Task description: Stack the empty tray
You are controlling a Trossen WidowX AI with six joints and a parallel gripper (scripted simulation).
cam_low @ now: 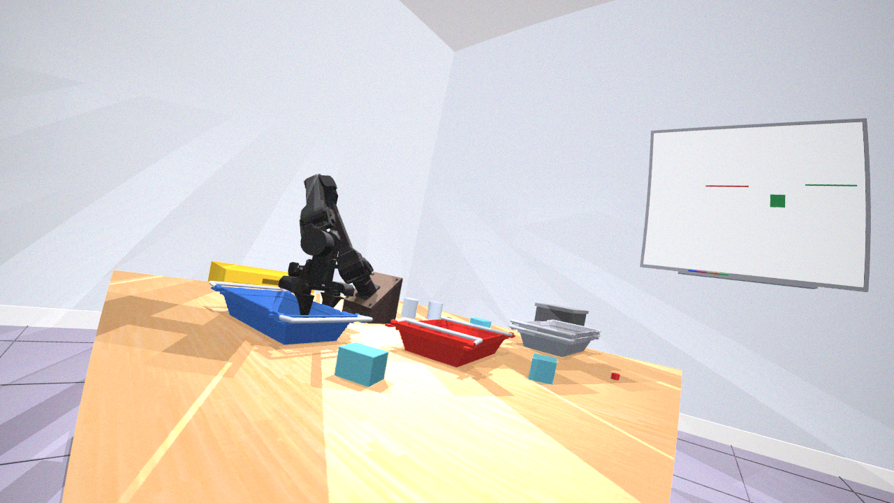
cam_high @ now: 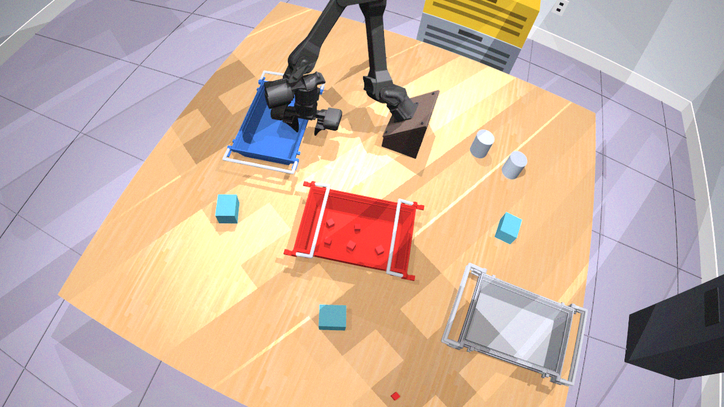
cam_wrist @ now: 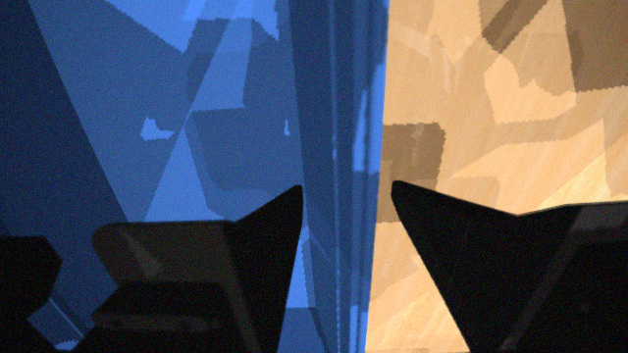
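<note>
The blue tray is 2 cm ahead of my gripper tip, 8 cm to the right of it and 3 cm above it.
</note>
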